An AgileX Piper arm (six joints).
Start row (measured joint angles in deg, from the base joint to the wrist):
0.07, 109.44, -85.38, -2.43, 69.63, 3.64
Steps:
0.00, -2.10, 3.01, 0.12, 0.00, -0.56
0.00, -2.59, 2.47, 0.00, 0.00, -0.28
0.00, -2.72, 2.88, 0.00, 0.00, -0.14
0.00, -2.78, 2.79, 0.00, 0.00, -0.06
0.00, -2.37, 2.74, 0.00, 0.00, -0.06
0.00, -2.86, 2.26, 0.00, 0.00, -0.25
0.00, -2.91, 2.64, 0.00, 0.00, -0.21
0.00, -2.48, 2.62, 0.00, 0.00, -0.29
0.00, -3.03, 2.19, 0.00, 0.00, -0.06
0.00, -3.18, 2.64, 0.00, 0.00, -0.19
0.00, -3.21, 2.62, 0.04, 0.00, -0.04
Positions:
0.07, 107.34, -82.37, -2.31, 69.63, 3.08
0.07, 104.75, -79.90, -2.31, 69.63, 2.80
0.07, 102.03, -77.02, -2.31, 69.63, 2.66
0.07, 99.25, -74.23, -2.31, 69.63, 2.60
0.07, 96.88, -71.49, -2.31, 69.63, 2.54
0.07, 94.02, -69.23, -2.31, 69.63, 2.29
0.07, 91.11, -66.59, -2.31, 69.63, 2.08
0.07, 88.63, -63.97, -2.31, 69.63, 1.79
0.07, 85.60, -61.78, -2.31, 69.63, 1.73
0.07, 82.42, -59.14, -2.31, 69.63, 1.54
0.07, 79.21, -56.52, -2.27, 69.63, 1.50

